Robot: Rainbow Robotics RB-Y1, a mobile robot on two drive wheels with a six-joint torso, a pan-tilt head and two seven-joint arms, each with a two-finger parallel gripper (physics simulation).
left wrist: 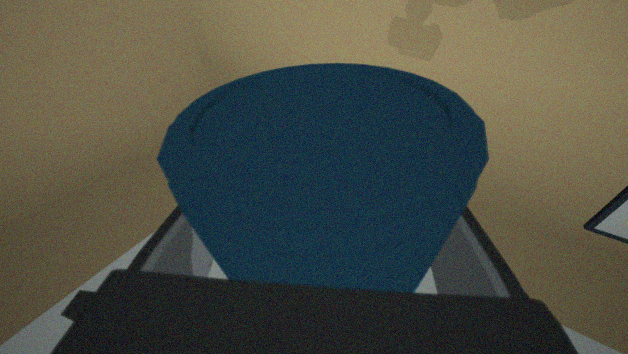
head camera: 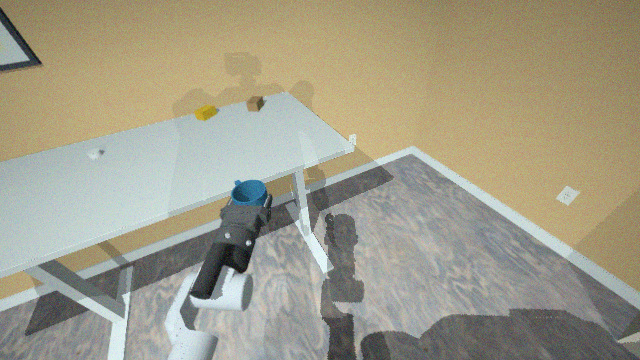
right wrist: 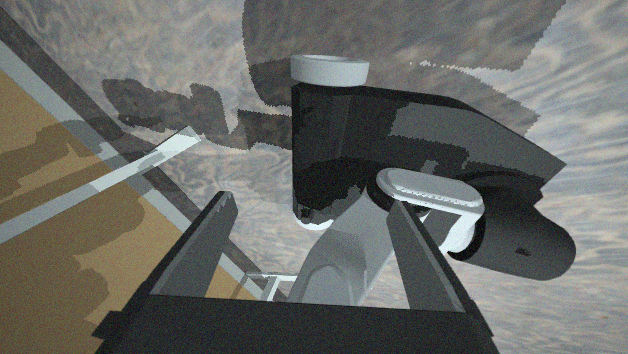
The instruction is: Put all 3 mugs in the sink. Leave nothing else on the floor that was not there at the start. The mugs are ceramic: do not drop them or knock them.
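Places are measured from the robot's base along level axes (x back, y right, z up), in centimetres.
Where they show: left gripper, fingertip midpoint: [head camera: 253, 195]; right gripper, fingertip midpoint: [right wrist: 312, 205].
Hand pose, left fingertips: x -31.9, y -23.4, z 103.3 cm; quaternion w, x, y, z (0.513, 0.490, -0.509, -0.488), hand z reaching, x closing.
Things, the pixels of their top centre, and the offset from my left fingertips. Level surfaces: height alone.
- blue mug, top centre: [left wrist: 347, 230] [head camera: 245, 187] dx +0.4, dy -1.2, dz +3.4 cm
- white table, surface height: dz -8.3 cm
- yellow block, top centre: [head camera: 204, 108] dx -68.9, dy -47.8, dz -3.8 cm
- brown block, top centre: [head camera: 254, 99] dx -77.9, dy -22.8, dz -3.3 cm
- small white object, top centre: [head camera: 92, 151] dx -32.6, dy -83.5, dz -5.9 cm
A blue mug [head camera: 249, 193] [left wrist: 325, 175] is held upright, its open rim up, in my left gripper [head camera: 251, 200] [left wrist: 322, 215], which is shut on it. In the head camera the mug shows near the front edge of the white table, with its small handle at the upper left of the rim. In the left wrist view the mug hides much of the space between the fingers. My right gripper [right wrist: 312, 205] is open with nothing between its fingers; it hangs beside the robot's own body and base. The sink and the other two mugs do not show in these views.
A white table [head camera: 145, 185] runs along the tan wall. On it are a yellow block [head camera: 205, 112], a brown block [head camera: 255, 103] and a small white object [head camera: 95, 153]. Its legs [head camera: 301, 200] stand on the floor. The robot's dark base [right wrist: 380, 130] shows in the right wrist view.
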